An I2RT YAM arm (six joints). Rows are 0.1 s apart.
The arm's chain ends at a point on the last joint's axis. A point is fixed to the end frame.
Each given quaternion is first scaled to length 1.
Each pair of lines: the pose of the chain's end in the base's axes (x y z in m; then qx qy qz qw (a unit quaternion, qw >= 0)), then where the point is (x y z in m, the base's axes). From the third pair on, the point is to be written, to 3 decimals.
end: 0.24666, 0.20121, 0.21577, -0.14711, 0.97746, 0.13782, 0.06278
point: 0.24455 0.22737 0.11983
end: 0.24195, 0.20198, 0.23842, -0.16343, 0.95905, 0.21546, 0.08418
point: 0.24086 0.24315 0.14788
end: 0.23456, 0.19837, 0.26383, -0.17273, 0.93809, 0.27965, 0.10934
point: 0.235 0.252 0.180
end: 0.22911, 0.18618, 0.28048, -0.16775, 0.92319, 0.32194, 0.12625
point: 0.232 0.247 0.202
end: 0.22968, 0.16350, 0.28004, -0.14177, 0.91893, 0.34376, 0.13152
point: 0.234 0.228 0.205
